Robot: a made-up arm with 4 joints. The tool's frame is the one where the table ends. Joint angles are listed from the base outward.
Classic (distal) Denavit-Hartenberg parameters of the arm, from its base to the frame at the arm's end. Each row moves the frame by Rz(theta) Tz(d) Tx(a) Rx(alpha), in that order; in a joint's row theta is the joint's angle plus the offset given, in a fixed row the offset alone. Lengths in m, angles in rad.
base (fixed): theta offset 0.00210, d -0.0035, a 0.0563, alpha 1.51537
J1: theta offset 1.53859, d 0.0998, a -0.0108, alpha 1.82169
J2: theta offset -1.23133, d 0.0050, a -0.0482, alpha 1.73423
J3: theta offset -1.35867, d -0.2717, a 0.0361, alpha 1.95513
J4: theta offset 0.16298, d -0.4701, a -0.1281, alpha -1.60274
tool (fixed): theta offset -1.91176, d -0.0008, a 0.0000, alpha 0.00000
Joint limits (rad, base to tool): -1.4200..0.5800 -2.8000..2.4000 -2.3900..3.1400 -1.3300..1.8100
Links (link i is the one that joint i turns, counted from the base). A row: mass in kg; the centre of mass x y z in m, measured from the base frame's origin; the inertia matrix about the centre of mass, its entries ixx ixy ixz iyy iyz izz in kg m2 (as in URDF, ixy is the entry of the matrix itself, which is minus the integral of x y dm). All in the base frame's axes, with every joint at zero. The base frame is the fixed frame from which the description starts. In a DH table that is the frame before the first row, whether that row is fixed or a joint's. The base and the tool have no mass.
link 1: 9.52; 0.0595 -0.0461 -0.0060; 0.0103 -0.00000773 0 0.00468 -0.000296 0.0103
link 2: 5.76; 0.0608 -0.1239 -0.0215; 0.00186 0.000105 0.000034 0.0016 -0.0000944 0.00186
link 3: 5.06; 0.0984 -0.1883 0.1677; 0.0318 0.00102 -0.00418 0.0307 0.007 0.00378
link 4: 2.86; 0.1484 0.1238 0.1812; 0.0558 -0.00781 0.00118 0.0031 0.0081 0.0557
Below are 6 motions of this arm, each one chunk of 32 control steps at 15 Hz.
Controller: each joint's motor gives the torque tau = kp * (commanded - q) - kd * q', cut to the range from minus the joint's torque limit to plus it. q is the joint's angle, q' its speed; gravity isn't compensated. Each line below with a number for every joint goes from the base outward.
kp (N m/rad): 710 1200 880 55
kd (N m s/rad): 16 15 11 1.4
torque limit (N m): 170 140 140 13
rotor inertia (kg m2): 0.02 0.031 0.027 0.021
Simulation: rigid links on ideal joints. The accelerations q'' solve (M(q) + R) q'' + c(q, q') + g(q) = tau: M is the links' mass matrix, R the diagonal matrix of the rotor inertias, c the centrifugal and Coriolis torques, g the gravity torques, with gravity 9.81 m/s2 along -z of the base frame. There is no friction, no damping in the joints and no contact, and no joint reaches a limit. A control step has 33 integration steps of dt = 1/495 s. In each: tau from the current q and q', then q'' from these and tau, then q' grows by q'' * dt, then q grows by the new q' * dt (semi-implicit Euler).
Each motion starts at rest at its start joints. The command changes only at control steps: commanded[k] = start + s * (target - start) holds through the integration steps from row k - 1 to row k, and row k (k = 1, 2, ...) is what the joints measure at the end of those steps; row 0 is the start. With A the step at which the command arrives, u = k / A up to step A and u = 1 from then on. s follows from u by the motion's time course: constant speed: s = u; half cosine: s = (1 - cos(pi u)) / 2; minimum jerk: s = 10 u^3 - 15 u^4 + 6 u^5; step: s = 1 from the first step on.
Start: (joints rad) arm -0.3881 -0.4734 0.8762 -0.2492
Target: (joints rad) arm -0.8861 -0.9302 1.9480 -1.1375
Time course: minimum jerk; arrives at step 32
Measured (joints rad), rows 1 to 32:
1: -0.4077 -0.4731 0.8795 -0.2677
2: -0.4101 -0.4744 0.8809 -0.2809
3: -0.4094 -0.4766 0.8874 -0.2734
4: -0.4149 -0.4810 0.8979 -0.2831
5: -0.4227 -0.4874 0.9138 -0.2975
6: -0.4324 -0.4963 0.9354 -0.3132
7: -0.4452 -0.5077 0.9630 -0.3347
8: -0.4608 -0.5216 0.9965 -0.3614
9: -0.4791 -0.5379 1.0357 -0.3924
10: -0.4999 -0.5565 1.0802 -0.4278
11: -0.5230 -0.5772 1.1296 -0.4672
12: -0.5480 -0.5996 1.1830 -0.5102
13: -0.5746 -0.6236 1.2398 -0.5560
14: -0.6024 -0.6487 1.2991 -0.6042
15: -0.6310 -0.6746 1.3600 -0.6541
16: -0.6599 -0.7009 1.4216 -0.7048
17: -0.6887 -0.7273 1.4829 -0.7559
18: -0.7170 -0.7533 1.5432 -0.8065
19: -0.7444 -0.7785 1.6014 -0.8559
20: -0.7705 -0.8026 1.6568 -0.9035
21: -0.7949 -0.8252 1.7087 -0.9485
22: -0.8174 -0.8460 1.7562 -0.9903
23: -0.8375 -0.8646 1.7988 -1.0282
24: -0.8552 -0.8809 1.8360 -1.0617
25: -0.8702 -0.8947 1.8675 -1.0905
26: -0.8825 -0.9059 1.8930 -1.1143
27: -0.8920 -0.9145 1.9128 -1.1331
28: -0.8990 -0.9207 1.9269 -1.1469
29: -0.9035 -0.9248 1.9361 -1.1563
30: -0.9060 -0.9270 1.9410 -1.1618
31: -0.9071 -0.9278 1.9429 -1.1643
32: -0.9072 -0.9279 1.9431 -1.1649

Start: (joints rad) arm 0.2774 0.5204 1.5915 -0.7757
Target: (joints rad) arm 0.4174 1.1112 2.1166 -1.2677
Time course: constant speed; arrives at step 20
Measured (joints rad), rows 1 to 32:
1: 0.2605 0.5658 1.6280 -0.8002
2: 0.2628 0.5943 1.6549 -0.8182
3: 0.2772 0.6220 1.6774 -0.8459
4: 0.2814 0.6529 1.7056 -0.8685
5: 0.2878 0.6825 1.7321 -0.8891
6: 0.2955 0.7120 1.7579 -0.9136
7: 0.3021 0.7418 1.7845 -0.9365
8: 0.3088 0.7714 1.8109 -0.9590
9: 0.3158 0.8011 1.8371 -0.9823
10: 0.3227 0.8308 1.8635 -1.0054
11: 0.3295 0.8604 1.8898 -1.0284
12: 0.3364 0.8900 1.9161 -1.0516
13: 0.3433 0.9196 1.9424 -1.0748
14: 0.3502 0.9492 1.9687 -1.0980
15: 0.3571 0.9788 1.9950 -1.1213
16: 0.3641 1.0084 2.0213 -1.1447
17: 0.3710 1.0379 2.0476 -1.1682
18: 0.3779 1.0675 2.0739 -1.1917
19: 0.3849 1.0970 2.1001 -1.2153
20: 0.3918 1.1265 2.1264 -1.2390
21: 0.3963 1.1197 2.1253 -1.2329
22: 0.3979 1.1211 2.1242 -1.2394
23: 0.3965 1.1212 2.1252 -1.2372
24: 0.3965 1.1210 2.1252 -1.2353
25: 0.3968 1.1210 2.1249 -1.2371
26: 0.3968 1.1210 2.1250 -1.2369
27: 0.3967 1.1210 2.1250 -1.2365
28: 0.3967 1.1210 2.1250 -1.2367
29: 0.3968 1.1210 2.1250 -1.2367
30: 0.3967 1.1210 2.1250 -1.2367
31: 0.3967 1.1210 2.1250 -1.2367
32: 0.3967 1.1210 2.1250 -1.2367

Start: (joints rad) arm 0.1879 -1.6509 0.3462 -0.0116
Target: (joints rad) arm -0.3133 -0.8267 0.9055 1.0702
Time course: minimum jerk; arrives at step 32
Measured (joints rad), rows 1 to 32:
1: 0.1812 -1.6643 0.3386 -0.0059
2: 0.1808 -1.6585 0.3417 -0.0026
3: 0.1795 -1.6548 0.3449 0.0034
4: 0.1745 -1.6465 0.3496 0.0132
5: 0.1682 -1.6342 0.3578 0.0291
6: 0.1588 -1.6176 0.3686 0.0503
7: 0.1467 -1.5962 0.3826 0.0777
8: 0.1319 -1.5703 0.3998 0.1110
9: 0.1141 -1.5399 0.4201 0.1499
10: 0.0938 -1.5053 0.4433 0.1942
11: 0.0710 -1.4669 0.4692 0.2432
12: 0.0460 -1.4252 0.4975 0.2962
13: 0.0190 -1.3808 0.5277 0.3526
14: -0.0094 -1.3343 0.5594 0.4114
15: -0.0391 -1.2864 0.5922 0.4719
16: -0.0694 -1.2379 0.6255 0.5332
17: -0.0999 -1.1894 0.6589 0.5944
18: -0.1301 -1.1418 0.6917 0.6548
19: -0.1594 -1.0958 0.7234 0.7135
20: -0.1874 -1.0521 0.7536 0.7695
21: -0.2135 -1.0113 0.7816 0.8221
22: -0.2374 -0.9741 0.8072 0.8706
23: -0.2588 -0.9409 0.8300 0.9143
24: -0.2774 -0.9120 0.8497 0.9526
25: -0.2931 -0.8878 0.8663 0.9853
26: -0.3057 -0.8683 0.8797 1.0121
27: -0.3155 -0.8533 0.8899 1.0330
28: -0.3225 -0.8428 0.8971 1.0483
29: -0.3269 -0.8361 0.9016 1.0584
30: -0.3293 -0.8327 0.9040 1.0641
31: -0.3302 -0.8315 0.9048 1.0666
32: -0.3303 -0.8315 0.9048 1.0671

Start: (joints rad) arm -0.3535 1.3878 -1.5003 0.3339
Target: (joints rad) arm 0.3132 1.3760 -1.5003 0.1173
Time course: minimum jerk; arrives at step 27
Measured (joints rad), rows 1 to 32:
1: -0.3471 1.4021 -1.5113 0.3434
2: -0.3431 1.3991 -1.5097 0.3555
3: -0.3404 1.3983 -1.5078 0.3402
4: -0.3297 1.3987 -1.5097 0.3399
5: -0.3151 1.3983 -1.5101 0.3375
6: -0.2958 1.3978 -1.5103 0.3292
7: -0.2709 1.3974 -1.5111 0.3212
8: -0.2410 1.3968 -1.5117 0.3118
9: -0.2067 1.3962 -1.5122 0.3001
10: -0.1683 1.3955 -1.5128 0.2874
11: -0.1267 1.3948 -1.5132 0.2735
12: -0.0828 1.3941 -1.5136 0.2587
13: -0.0374 1.3933 -1.5139 0.2434
14: 0.0084 1.3926 -1.5141 0.2279
15: 0.0537 1.3918 -1.5142 0.2125
16: 0.0974 1.3911 -1.5141 0.1976
17: 0.1386 1.3904 -1.5140 0.1835
18: 0.1765 1.3898 -1.5137 0.1705
19: 0.2104 1.3892 -1.5134 0.1589
20: 0.2396 1.3888 -1.5130 0.1488
21: 0.2638 1.3885 -1.5125 0.1405
22: 0.2827 1.3882 -1.5120 0.1339
23: 0.2966 1.3881 -1.5116 0.1291
24: 0.3056 1.3880 -1.5111 0.1260
25: 0.3106 1.3880 -1.5108 0.1242
26: 0.3125 1.3881 -1.5105 0.1236
27: 0.3127 1.3881 -1.5103 0.1234
28: 0.3126 1.3881 -1.5103 0.1234
29: 0.3127 1.3881 -1.5103 0.1234
30: 0.3127 1.3881 -1.5103 0.1234
31: 0.3127 1.3881 -1.5103 0.1234
32: 0.3127 1.3881 -1.5103 0.1234

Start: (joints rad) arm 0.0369 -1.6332 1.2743 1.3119
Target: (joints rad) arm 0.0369 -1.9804 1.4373 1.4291
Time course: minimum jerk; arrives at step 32
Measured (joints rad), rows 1 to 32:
1: 0.0257 -1.6457 1.2632 1.3408
2: 0.0197 -1.6462 1.2605 1.3705
3: 0.0248 -1.6465 1.2663 1.3509
4: 0.0263 -1.6497 1.2682 1.3441
5: 0.0242 -1.6553 1.2684 1.3545
6: 0.0240 -1.6621 1.2716 1.3585
7: 0.0249 -1.6707 1.2763 1.3577
8: 0.0250 -1.6816 1.2811 1.3612
9: 0.0247 -1.6943 1.2866 1.3669
10: 0.0248 -1.7087 1.2933 1.3717
11: 0.0250 -1.7248 1.3007 1.3766
12: 0.0250 -1.7423 1.3087 1.3827
13: 0.0249 -1.7609 1.3173 1.3893
14: 0.0250 -1.7805 1.3263 1.3960
15: 0.0250 -1.8006 1.3357 1.4028
16: 0.0250 -1.8210 1.3452 1.4098
17: 0.0250 -1.8413 1.3546 1.4169
18: 0.0250 -1.8613 1.3640 1.4237
19: 0.0250 -1.8806 1.3730 1.4303
20: 0.0249 -1.8990 1.3817 1.4367
21: 0.0249 -1.9161 1.3897 1.4426
22: 0.0248 -1.9317 1.3972 1.4480
23: 0.0248 -1.9457 1.4038 1.4529
24: 0.0247 -1.9579 1.4096 1.4571
25: 0.0247 -1.9681 1.4145 1.4608
26: 0.0246 -1.9764 1.4185 1.4637
27: 0.0246 -1.9828 1.4216 1.4661
28: 0.0245 -1.9873 1.4238 1.4678
29: 0.0245 -1.9902 1.4253 1.4689
30: 0.0245 -1.9917 1.4261 1.4696
31: 0.0244 -1.9923 1.4264 1.4699
32: 0.0244 -1.9923 1.4264 1.4700

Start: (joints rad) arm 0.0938 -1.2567 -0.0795 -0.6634
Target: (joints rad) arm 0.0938 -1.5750 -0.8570 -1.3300
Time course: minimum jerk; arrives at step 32
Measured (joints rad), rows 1 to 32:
1: 0.0940 -1.2696 -0.0793 -0.6731
2: 0.0932 -1.2665 -0.0821 -0.6750
3: 0.0934 -1.2691 -0.0855 -0.6758
4: 0.0932 -1.2721 -0.0931 -0.6837
5: 0.0929 -1.2767 -0.1042 -0.6938
6: 0.0928 -1.2831 -0.1194 -0.7071
7: 0.0926 -1.2913 -0.1389 -0.7243
8: 0.0926 -1.3012 -0.1627 -0.7452
9: 0.0926 -1.3129 -0.1907 -0.7695
10: 0.0927 -1.3262 -0.2226 -0.7972
11: 0.0929 -1.3410 -0.2581 -0.8278
12: 0.0932 -1.3571 -0.2966 -0.8609
13: 0.0936 -1.3742 -0.3377 -0.8959
14: 0.0941 -1.3920 -0.3808 -0.9325
15: 0.0946 -1.4104 -0.4251 -0.9698
16: 0.0952 -1.4291 -0.4701 -1.0075
17: 0.0958 -1.4477 -0.5150 -1.0448
18: 0.0964 -1.4659 -0.5592 -1.0813
19: 0.0970 -1.4835 -0.6019 -1.1162
20: 0.0977 -1.5002 -0.6425 -1.1492
21: 0.0983 -1.5158 -0.6805 -1.1797
22: 0.0989 -1.5300 -0.7152 -1.2073
23: 0.0994 -1.5427 -0.7463 -1.2318
24: 0.1000 -1.5538 -0.7734 -1.2529
25: 0.1005 -1.5631 -0.7962 -1.2703
26: 0.1010 -1.5706 -0.8147 -1.2842
27: 0.1014 -1.5764 -0.8289 -1.2945
28: 0.1018 -1.5805 -0.8391 -1.3015
29: 0.1021 -1.5831 -0.8456 -1.3056
30: 0.1024 -1.5845 -0.8491 -1.3074
31: 0.1025 -1.5850 -0.8504 -1.3076
32: 0.1027 -1.5850 -0.8505 -1.3072

